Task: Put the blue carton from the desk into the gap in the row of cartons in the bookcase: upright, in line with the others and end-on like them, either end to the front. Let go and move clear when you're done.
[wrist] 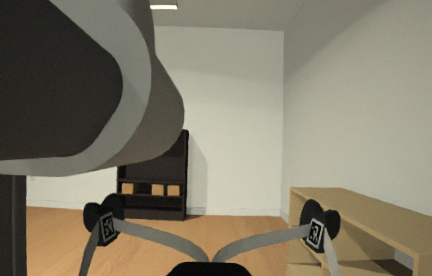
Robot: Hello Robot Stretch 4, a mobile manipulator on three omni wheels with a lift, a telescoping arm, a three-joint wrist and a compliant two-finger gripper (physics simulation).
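Observation:
The dark bookcase (pixel 185 167) stands far off against the back wall, left of centre in the wrist view, its upper left part hidden behind a large grey and dark robot part. Tan cartons stand in a row on one of its shelves: one carton (pixel 127 188) at the left, then a dark gap, then two cartons (pixel 158 189) (pixel 173 190) to the right. The blue carton and the desk that the task names do not show. My gripper (pixel 211 223) is wide open with nothing between its fingertips, far from the bookcase.
A light wooden shelf unit (pixel 345 196) with open compartments stands at the right, close behind the right fingertip. The grey and dark robot part (pixel 135 85) fills the upper left. A dark upright (pixel 12 225) is at the left edge. A wall runs along the right.

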